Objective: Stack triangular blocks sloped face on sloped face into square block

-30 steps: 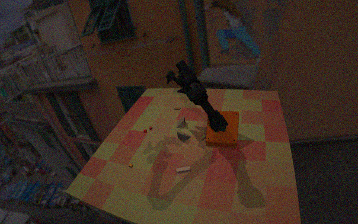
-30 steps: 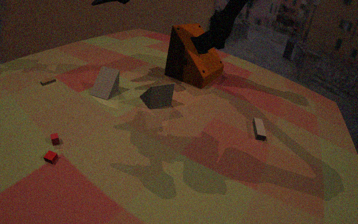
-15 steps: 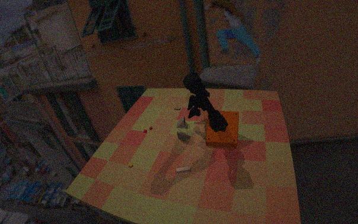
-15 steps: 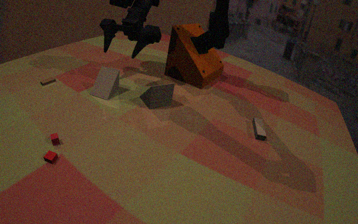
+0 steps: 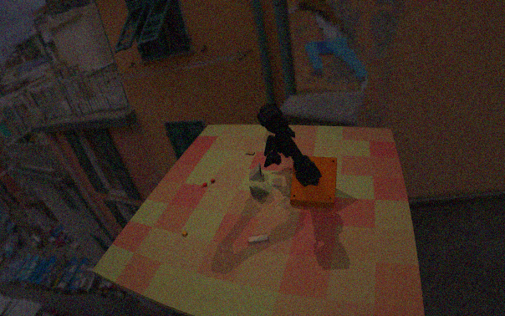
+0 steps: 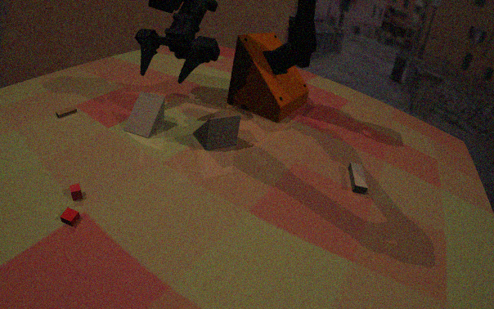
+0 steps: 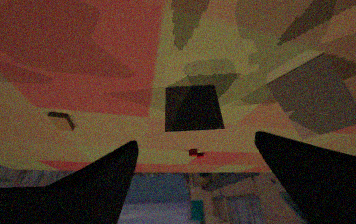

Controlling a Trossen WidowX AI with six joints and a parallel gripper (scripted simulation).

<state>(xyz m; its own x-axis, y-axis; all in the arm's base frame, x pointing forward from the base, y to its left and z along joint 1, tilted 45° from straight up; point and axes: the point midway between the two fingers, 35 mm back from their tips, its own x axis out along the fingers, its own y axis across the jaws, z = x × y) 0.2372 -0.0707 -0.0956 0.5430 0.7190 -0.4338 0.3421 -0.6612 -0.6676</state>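
The grey triangular block lies 4 cm ahead of my gripper tip, 2 cm to the left of it and 7 cm below it. Round my gripper tip: yellow piece 22 cm ahead, 46 cm to the left, 8 cm below.
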